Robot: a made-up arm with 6 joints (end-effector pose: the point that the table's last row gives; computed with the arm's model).
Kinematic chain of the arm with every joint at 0, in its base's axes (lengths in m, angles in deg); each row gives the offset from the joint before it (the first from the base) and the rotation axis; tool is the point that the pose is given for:
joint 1: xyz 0 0 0.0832 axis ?
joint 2: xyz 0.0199 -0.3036 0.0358 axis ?
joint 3: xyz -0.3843 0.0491 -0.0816 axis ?
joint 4: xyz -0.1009 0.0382 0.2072 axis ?
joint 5: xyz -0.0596 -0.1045 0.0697 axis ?
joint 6: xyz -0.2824 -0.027 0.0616 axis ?
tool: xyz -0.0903 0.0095 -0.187
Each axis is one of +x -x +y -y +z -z.
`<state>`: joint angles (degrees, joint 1 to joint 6).
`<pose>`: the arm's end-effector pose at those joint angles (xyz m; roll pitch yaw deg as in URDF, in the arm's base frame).
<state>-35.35 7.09 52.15 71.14 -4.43 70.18</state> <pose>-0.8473 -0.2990 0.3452 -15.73 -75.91 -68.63</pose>
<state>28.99 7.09 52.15 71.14 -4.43 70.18</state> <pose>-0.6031 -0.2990 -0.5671 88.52 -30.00 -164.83</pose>
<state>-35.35 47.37 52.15 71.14 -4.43 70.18</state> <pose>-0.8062 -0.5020 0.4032 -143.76 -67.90 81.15</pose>
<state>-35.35 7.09 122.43 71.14 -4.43 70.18</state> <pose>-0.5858 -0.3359 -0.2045 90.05 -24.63 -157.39</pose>
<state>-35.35 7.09 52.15 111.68 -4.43 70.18</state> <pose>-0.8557 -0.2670 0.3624 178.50 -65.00 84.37</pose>
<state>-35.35 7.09 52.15 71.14 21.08 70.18</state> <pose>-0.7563 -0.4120 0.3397 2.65 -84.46 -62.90</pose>
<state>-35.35 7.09 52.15 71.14 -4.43 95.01</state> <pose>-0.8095 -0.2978 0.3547 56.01 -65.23 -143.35</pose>
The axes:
joint 1: -y
joint 2: -x
joint 3: -y
joint 4: -x
joint 5: -y
joint 6: -z

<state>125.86 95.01 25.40 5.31 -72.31 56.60</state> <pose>0.5961 -0.0568 -0.6489 48.30 14.67 -164.90</pose>
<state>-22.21 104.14 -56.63 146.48 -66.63 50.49</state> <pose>-0.6940 -0.1469 0.0135 95.47 43.99 16.49</pose>
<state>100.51 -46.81 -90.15 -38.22 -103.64 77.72</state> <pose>-0.0141 -0.5235 0.2016 -96.45 42.48 -40.19</pose>
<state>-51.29 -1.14 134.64 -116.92 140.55 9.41</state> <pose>-0.3784 -0.1059 0.5613 -176.50 54.33 -55.41</pose>
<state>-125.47 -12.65 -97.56 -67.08 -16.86 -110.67</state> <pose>0.4786 -0.4025 0.0996 -85.18 67.06 146.32</pose>
